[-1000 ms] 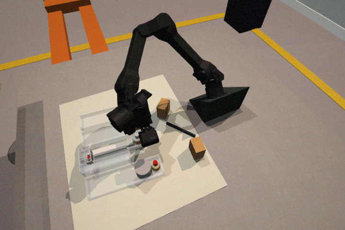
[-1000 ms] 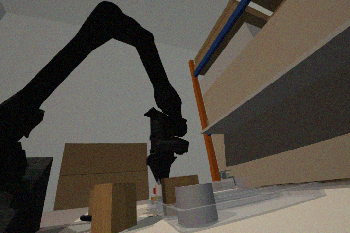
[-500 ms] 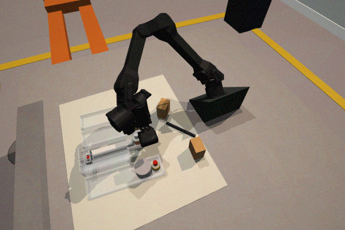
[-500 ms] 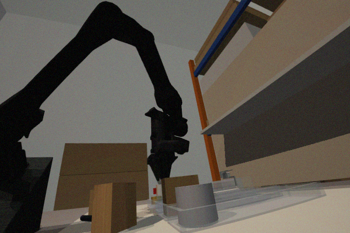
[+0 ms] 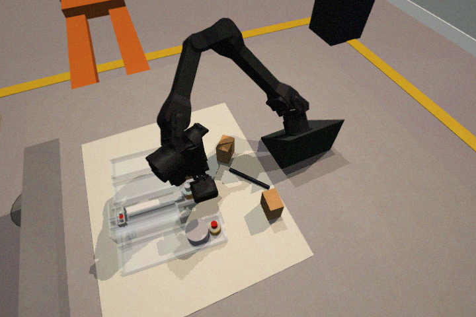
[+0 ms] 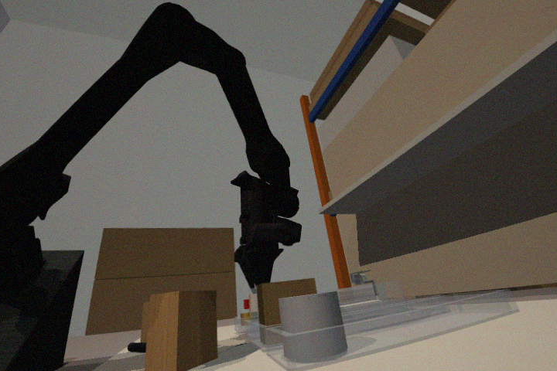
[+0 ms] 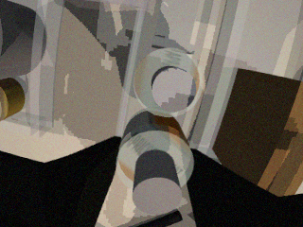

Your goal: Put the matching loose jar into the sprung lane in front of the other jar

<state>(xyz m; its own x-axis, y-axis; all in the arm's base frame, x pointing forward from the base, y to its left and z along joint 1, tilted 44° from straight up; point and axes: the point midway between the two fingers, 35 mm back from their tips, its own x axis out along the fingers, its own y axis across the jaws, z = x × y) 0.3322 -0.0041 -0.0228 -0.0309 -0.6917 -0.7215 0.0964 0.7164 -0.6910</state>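
Right now the cream mat is 60 mm below my gripper tip, 60 mm ahead of it and 30 mm to the right of it. Also, from my gripper tip: red-lidded jar (130 mm to the left, 20 mm below, 10 mm ahead); then clear pusher lane (150 mm ahead, 40 mm below, 10 mm to the left); then black rod (150 mm behind, 50 mm below, 20 mm to the left).
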